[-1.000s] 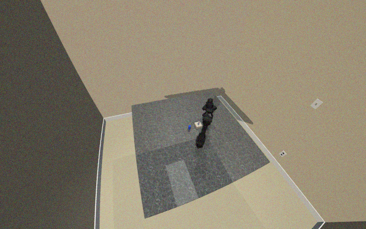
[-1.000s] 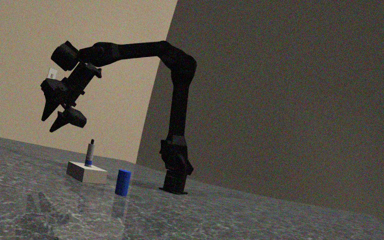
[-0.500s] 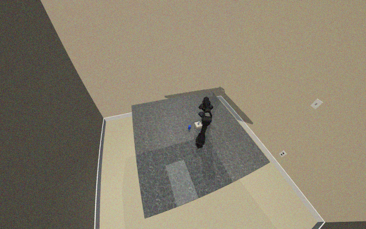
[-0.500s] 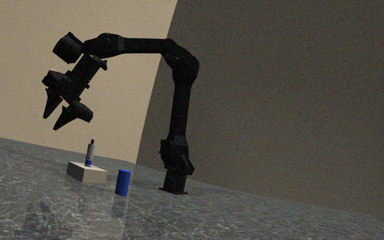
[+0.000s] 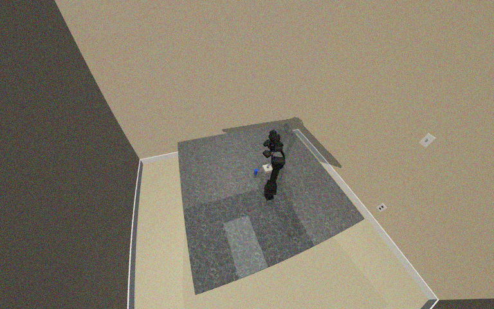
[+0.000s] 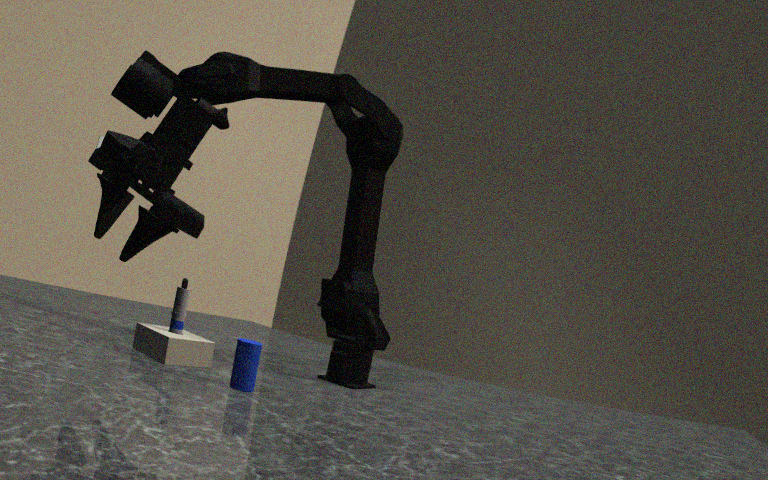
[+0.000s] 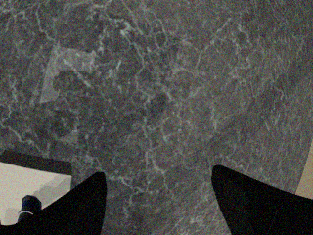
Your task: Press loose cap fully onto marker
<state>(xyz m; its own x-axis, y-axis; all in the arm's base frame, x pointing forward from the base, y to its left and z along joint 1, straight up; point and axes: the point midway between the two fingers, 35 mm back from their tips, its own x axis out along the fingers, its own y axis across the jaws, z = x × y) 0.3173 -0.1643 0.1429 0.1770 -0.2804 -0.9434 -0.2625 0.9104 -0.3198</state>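
The blue cap is 190 mm to the left of my gripper tip, 90 mm behind it and 80 mm below it. Also, from my gripper tip: pale holder block: 90 mm below, 80 mm to the left, 80 mm behind.
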